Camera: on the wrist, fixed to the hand. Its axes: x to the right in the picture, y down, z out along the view.
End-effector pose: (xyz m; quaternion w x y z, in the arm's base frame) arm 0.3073 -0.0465 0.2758 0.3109 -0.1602 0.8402 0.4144
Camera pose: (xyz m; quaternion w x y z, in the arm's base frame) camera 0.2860 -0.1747 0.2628 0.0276 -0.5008 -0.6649 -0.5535
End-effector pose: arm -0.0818 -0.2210 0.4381 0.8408 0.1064 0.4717 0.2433
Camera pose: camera -0.1357 -0.2766 0.3330 0.4503 0.3936 0.1891 0.7788
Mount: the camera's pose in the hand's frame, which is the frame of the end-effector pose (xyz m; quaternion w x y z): 0.0261 -0.0741 -0.1043 0.6992 -0.0383 -0.0663 0.7108
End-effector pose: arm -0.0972 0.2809 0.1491 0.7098 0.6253 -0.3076 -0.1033
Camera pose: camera 0.0001 0.3384 0.0836 0.5732 0.1845 -0.7026 0.3790
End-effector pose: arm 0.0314 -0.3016 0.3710 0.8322 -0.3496 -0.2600 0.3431
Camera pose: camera 0.1468 -0.3626 0.3677 0.3074 -0.4384 -0.0016 0.8446
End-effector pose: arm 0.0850 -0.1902 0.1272 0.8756 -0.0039 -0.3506 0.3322
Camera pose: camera 0.2061 -0.2091 0.0823 0.3527 -0.2635 -0.3132 0.8415
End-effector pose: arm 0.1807 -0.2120 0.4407 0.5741 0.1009 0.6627 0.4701
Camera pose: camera 0.1132 -0.2872 0.3580 0.1151 0.5508 0.3356 0.7555
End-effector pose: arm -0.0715 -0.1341 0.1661 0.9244 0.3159 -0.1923 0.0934
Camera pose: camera 0.0049 -0.1261 0.0605 0.5793 0.0550 -0.4239 0.6941
